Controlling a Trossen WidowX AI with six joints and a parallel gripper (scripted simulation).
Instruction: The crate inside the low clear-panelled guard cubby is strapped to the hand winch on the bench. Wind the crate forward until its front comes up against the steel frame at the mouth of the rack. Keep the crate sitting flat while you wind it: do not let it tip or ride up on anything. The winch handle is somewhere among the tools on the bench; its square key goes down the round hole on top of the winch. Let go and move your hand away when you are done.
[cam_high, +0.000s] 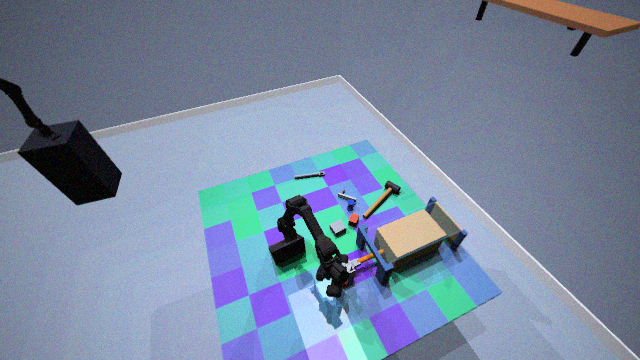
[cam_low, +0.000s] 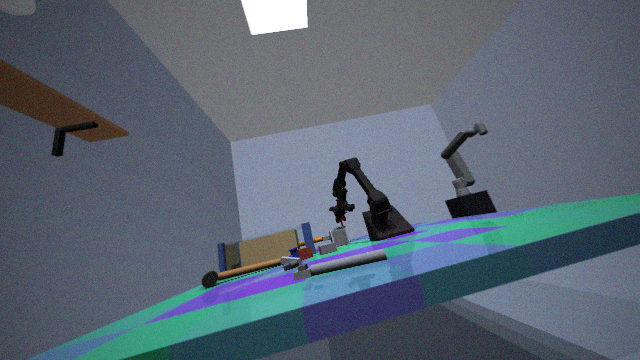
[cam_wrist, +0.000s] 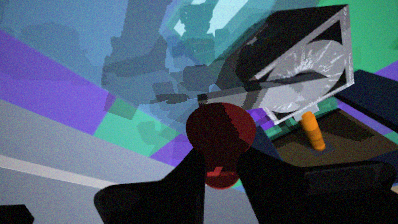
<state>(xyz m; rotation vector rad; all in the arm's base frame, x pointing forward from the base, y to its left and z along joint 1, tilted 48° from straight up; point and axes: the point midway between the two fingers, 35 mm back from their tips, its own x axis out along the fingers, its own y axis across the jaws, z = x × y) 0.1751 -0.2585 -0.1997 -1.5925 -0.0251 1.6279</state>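
Right now my gripper tip is 4 cm to the right of the red-knobbed crank handle and 3 cm above it. Round my gripper tip: blue steel frame (19 cm ahead, 11 cm to the left, 3 cm below); then dark red knob (1 cm to the left, 1 cm behind); then grey hand winch (10 cm below, 9 cm to the left, 2 cm ahead).
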